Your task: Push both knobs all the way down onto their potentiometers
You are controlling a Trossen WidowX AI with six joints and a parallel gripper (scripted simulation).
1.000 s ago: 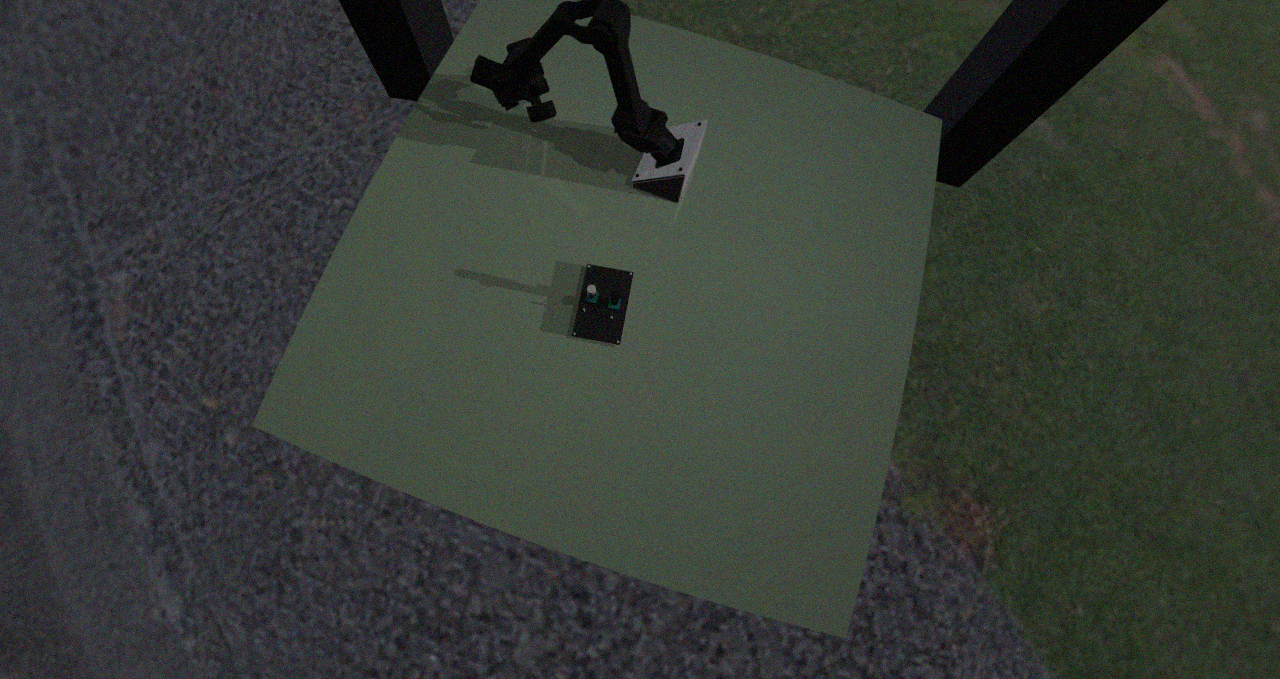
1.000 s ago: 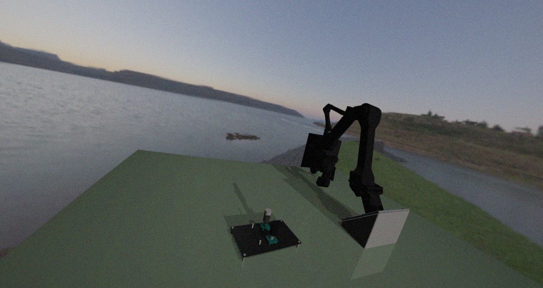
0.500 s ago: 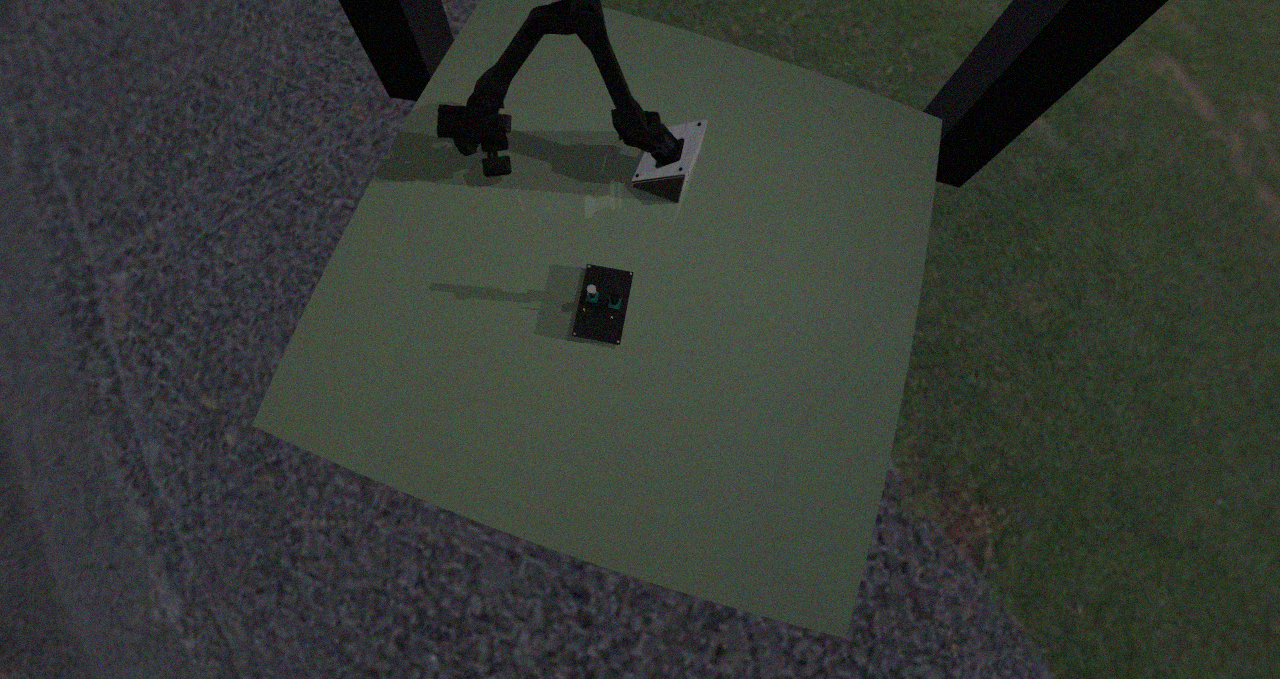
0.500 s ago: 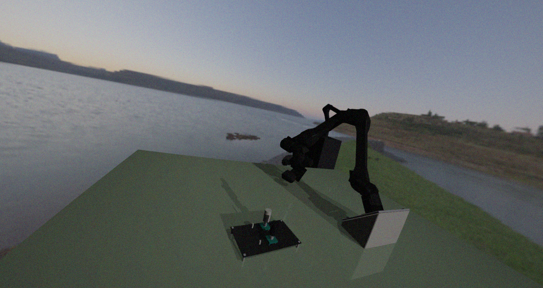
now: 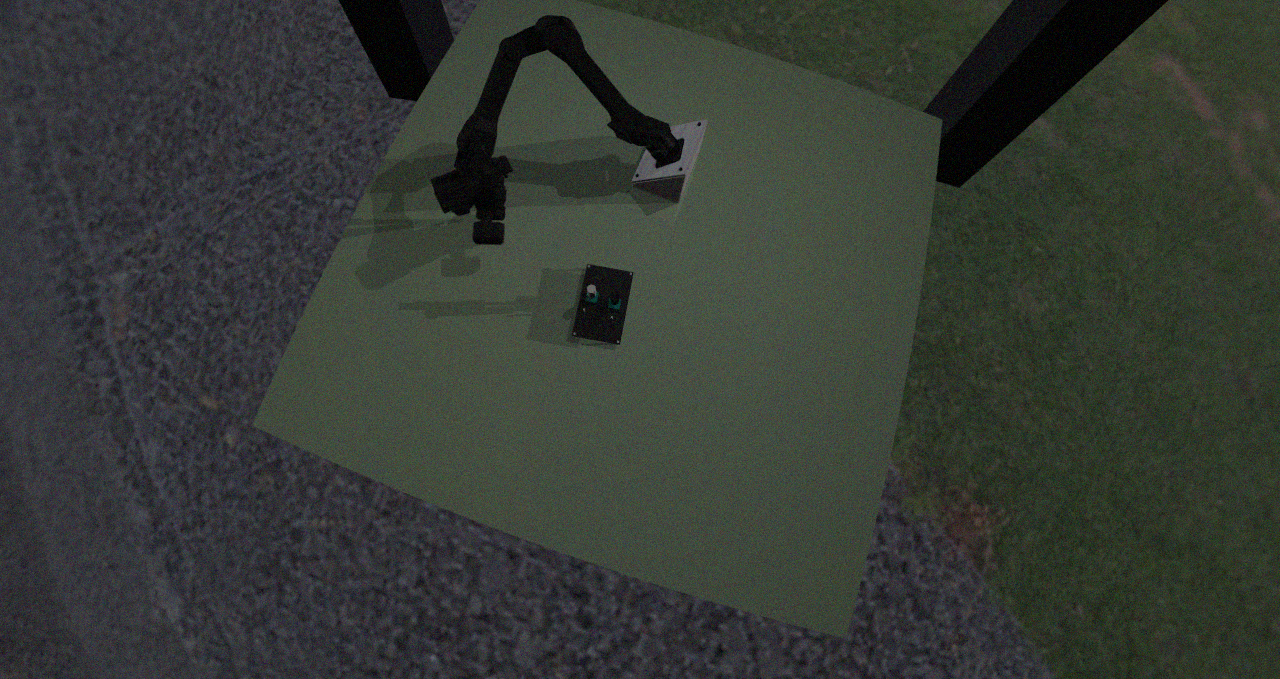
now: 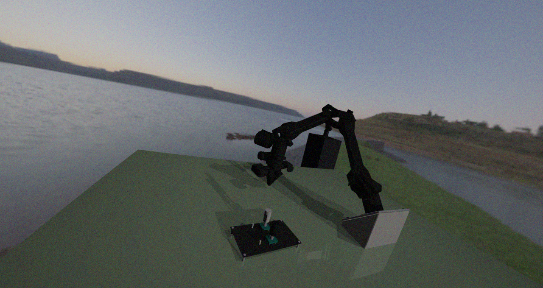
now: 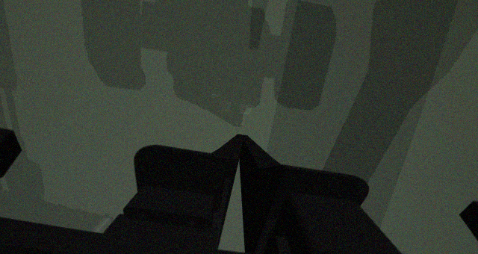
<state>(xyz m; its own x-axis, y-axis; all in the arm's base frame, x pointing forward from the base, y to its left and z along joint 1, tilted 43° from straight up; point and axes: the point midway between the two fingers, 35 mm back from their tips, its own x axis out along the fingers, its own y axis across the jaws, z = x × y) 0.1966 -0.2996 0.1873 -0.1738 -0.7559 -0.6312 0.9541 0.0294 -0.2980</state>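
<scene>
My gripper tip is now 26 cm to the right of the pale knob, 14 cm short of it and 4 cm below it.
</scene>
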